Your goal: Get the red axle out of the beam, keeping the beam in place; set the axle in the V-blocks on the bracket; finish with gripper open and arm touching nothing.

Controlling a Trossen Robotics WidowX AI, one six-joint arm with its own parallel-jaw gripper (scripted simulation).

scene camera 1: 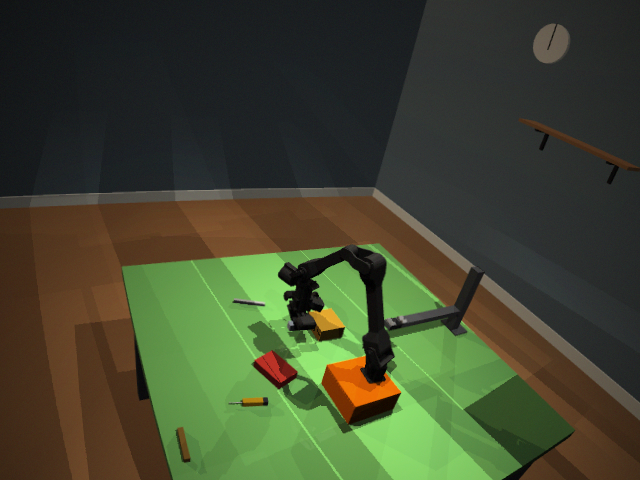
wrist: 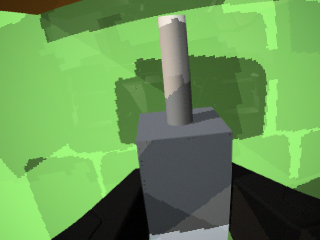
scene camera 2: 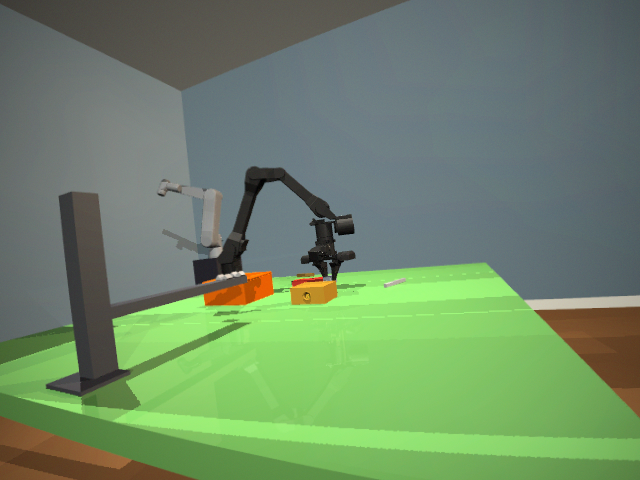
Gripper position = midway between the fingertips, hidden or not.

Note:
My gripper (scene camera 2: 330, 282) carries a grey block (wrist: 185, 154). I also see an orange-yellow beam (scene camera 2: 322, 292) and a red block (scene camera 1: 279, 373).
The orange-yellow beam also shows in scene camera 1 (scene camera 1: 328, 325). My gripper also shows in scene camera 1 (scene camera 1: 294, 327) and in the wrist view (wrist: 181, 175). The wrist view misses the red block: it is out of frame.

